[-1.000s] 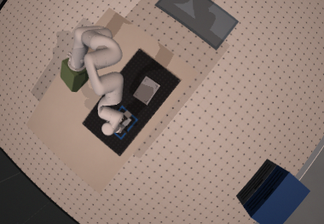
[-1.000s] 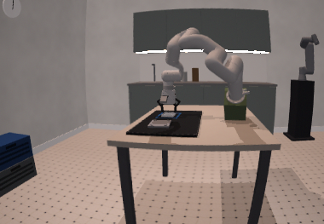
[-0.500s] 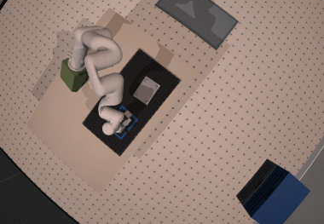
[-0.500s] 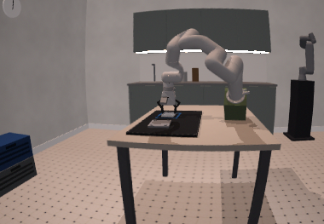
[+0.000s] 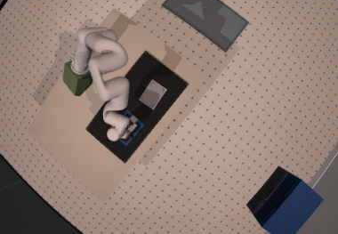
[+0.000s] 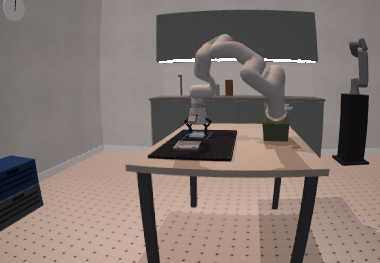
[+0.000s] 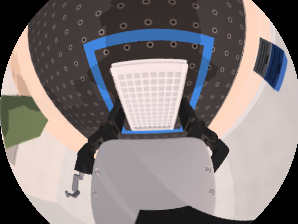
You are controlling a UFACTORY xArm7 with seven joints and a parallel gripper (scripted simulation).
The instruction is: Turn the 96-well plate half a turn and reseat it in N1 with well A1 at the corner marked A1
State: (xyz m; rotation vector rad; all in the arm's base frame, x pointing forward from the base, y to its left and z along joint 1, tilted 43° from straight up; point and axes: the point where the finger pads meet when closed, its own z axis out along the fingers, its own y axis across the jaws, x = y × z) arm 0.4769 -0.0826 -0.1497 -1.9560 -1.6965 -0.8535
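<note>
The white 96-well plate lies 10 mm below my hand. From my hand the other things lie so: grey plate nest N1 (10 mm ahead, 290 mm to the left, 10 mm below).
</note>
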